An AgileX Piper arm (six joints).
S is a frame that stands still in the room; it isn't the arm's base.
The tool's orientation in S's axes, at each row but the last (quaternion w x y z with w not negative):
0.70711 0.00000 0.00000 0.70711
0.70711 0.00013 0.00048 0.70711
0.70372 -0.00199 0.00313 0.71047
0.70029 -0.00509 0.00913 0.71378
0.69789 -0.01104 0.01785 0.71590
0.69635 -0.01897 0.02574 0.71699
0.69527 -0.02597 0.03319 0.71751
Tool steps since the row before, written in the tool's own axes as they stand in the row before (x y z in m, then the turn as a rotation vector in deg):
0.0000 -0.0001 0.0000 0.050 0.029 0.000
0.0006 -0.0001 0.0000 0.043 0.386 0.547
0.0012 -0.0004 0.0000 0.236 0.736 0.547
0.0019 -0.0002 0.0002 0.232 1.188 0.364
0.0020 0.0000 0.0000 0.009 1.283 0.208
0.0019 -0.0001 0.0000 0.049 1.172 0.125
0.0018 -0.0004 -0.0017 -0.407 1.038 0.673
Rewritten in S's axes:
0.0001 0.0000 0.0000 -0.029 0.050 0.000
0.0001 0.0006 0.0000 -0.386 0.043 0.547
0.0004 0.0012 0.0000 -0.737 0.233 0.546
0.0002 0.0019 0.0002 -1.190 0.217 0.366
-0.0001 0.0020 -0.0001 -1.281 -0.015 0.220
0.0000 0.0019 -0.0001 -1.172 0.023 0.134
0.0003 0.0017 -0.0018 -1.018 -0.381 0.717

